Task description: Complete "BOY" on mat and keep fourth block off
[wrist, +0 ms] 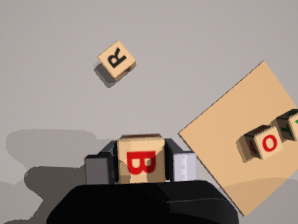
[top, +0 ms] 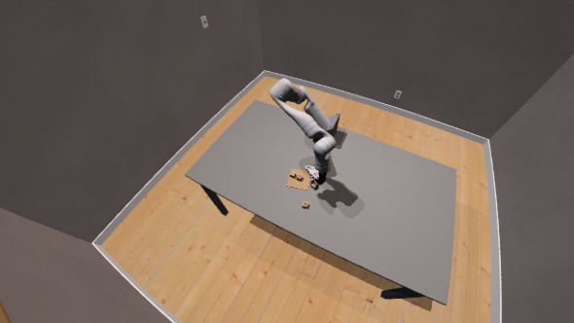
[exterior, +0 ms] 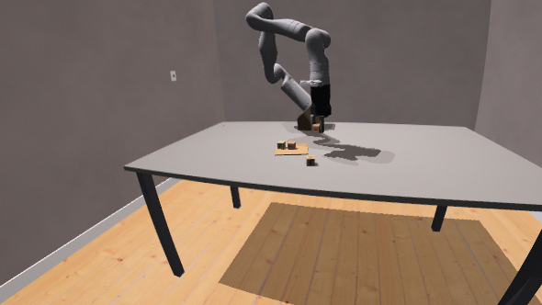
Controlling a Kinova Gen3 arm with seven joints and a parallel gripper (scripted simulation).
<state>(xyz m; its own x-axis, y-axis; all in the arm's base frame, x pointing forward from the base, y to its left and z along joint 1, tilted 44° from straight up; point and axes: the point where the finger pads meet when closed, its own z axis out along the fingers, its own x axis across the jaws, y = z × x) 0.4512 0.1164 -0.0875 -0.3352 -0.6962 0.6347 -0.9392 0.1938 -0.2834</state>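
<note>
The mat lies 6 cm behind my hand, 13 cm to the right of it and 12 cm below it. The rest, counted from my hand: R block: 9 cm ahead, 1 cm to the right, 10 cm below.
</note>
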